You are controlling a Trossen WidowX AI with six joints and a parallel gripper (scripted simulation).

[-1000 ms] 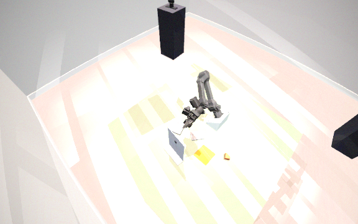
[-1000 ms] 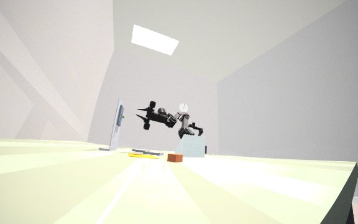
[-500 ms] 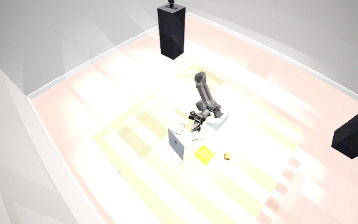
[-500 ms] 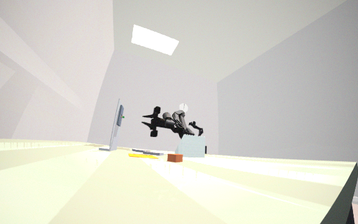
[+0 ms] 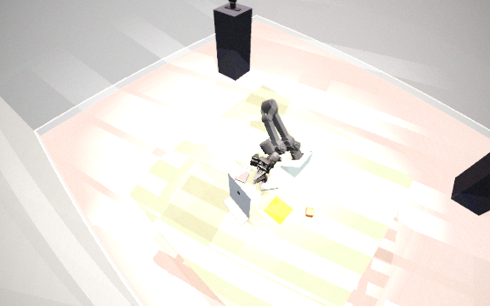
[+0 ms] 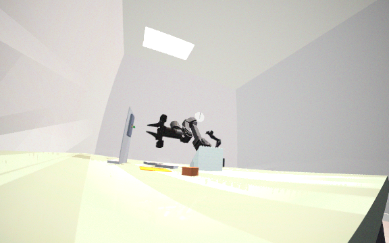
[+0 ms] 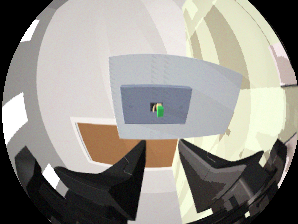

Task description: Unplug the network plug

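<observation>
Now: gripper tip 80 mm short of the network plug and 20 mm to the left of it. Round my gripper tip: orange marked square 40 mm behind, 160 mm to the left, 200 mm below; then grey panel 100 mm ahead, 20 mm to the right, 70 mm below.
</observation>
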